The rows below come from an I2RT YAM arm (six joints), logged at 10 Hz.
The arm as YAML. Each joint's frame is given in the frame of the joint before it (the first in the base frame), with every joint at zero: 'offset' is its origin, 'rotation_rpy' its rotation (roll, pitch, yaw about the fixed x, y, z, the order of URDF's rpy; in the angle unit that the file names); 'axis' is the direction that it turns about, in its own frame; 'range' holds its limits. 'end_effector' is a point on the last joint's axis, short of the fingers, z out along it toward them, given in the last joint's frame.
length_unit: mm
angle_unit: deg
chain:
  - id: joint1
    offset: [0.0, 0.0, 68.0]
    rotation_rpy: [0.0, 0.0, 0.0]
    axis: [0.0, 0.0, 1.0]
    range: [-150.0, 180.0]
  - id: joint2
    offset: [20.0, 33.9, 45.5]
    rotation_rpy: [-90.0, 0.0, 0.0]
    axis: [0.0, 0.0, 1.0]
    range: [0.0, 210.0]
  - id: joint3
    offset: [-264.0, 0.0, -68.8]
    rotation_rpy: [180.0, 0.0, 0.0]
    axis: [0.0, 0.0, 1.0]
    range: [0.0, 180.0]
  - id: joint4
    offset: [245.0, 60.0, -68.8]
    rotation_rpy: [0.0, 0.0, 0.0]
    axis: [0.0, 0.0, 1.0]
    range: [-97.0, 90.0]
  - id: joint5
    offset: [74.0, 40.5, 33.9]
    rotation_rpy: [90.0, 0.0, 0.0]
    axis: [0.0, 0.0, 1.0]
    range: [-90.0, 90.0]
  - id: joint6
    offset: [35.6, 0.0, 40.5]
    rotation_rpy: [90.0, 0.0, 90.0]
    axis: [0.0, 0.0, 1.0]
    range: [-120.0, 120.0]
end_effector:
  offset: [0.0, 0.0, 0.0]
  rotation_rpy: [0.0, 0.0, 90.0]
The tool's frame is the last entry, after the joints.
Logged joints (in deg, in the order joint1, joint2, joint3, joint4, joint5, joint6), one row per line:
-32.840 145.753 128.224 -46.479 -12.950 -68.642
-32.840 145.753 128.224 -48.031 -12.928 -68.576
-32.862 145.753 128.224 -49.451 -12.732 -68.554
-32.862 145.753 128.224 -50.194 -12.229 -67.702
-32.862 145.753 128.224 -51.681 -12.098 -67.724
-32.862 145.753 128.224 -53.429 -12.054 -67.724
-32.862 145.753 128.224 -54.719 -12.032 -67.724
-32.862 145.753 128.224 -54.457 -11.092 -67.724
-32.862 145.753 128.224 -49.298 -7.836 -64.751
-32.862 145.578 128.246 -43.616 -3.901 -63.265
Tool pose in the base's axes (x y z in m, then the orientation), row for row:
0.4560 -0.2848 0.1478 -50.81 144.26 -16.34
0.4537 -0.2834 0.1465 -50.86 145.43 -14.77
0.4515 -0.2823 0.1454 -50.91 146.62 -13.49
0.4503 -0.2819 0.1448 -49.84 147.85 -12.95
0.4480 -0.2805 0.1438 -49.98 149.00 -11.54
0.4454 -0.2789 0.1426 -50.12 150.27 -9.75
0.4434 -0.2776 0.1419 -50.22 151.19 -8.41
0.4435 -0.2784 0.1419 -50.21 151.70 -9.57
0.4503 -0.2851 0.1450 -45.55 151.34 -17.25
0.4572 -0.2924 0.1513 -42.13 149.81 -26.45
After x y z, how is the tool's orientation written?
As a rotation vector, in degrees.
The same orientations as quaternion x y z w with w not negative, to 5 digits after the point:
-0.32174 0.91349 -0.10347 0.22651
-0.32068 0.91696 -0.09313 0.21837
-0.31952 0.92020 -0.08466 0.20968
-0.31171 0.92467 -0.08099 0.20312
-0.31112 0.92750 -0.07183 0.19439
-0.31036 0.93054 -0.06038 0.18474
-0.30978 0.93262 -0.05188 0.17765
-0.30893 0.93337 -0.05888 0.17296
-0.28170 0.93595 -0.10668 0.18237
-0.26192 0.93138 -0.16444 0.19207

